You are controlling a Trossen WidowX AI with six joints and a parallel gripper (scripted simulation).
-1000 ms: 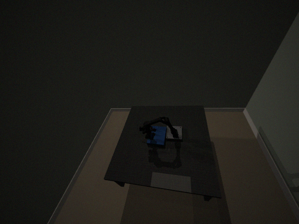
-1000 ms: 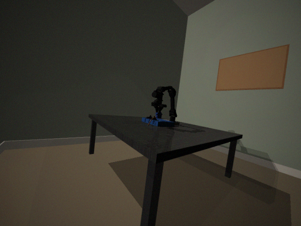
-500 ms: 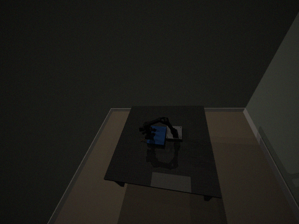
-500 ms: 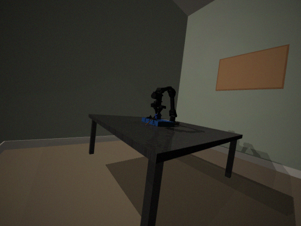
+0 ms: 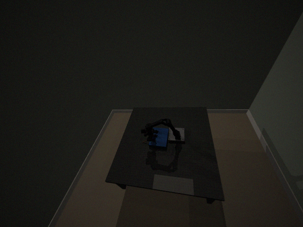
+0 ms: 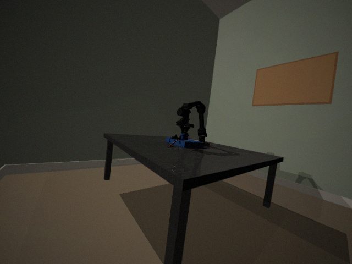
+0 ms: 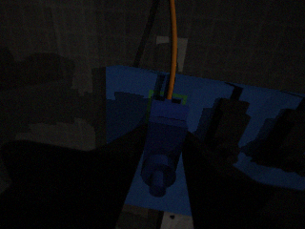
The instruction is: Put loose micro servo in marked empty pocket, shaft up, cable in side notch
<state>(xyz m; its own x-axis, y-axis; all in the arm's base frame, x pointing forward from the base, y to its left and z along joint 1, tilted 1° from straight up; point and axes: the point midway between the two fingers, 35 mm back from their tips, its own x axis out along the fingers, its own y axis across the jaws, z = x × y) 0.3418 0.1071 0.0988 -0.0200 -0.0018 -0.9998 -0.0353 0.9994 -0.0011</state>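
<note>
Right now the blue robot deck is 120 mm behind my gripper tip, 80 mm to the right of it and 80 mm below it.
</note>
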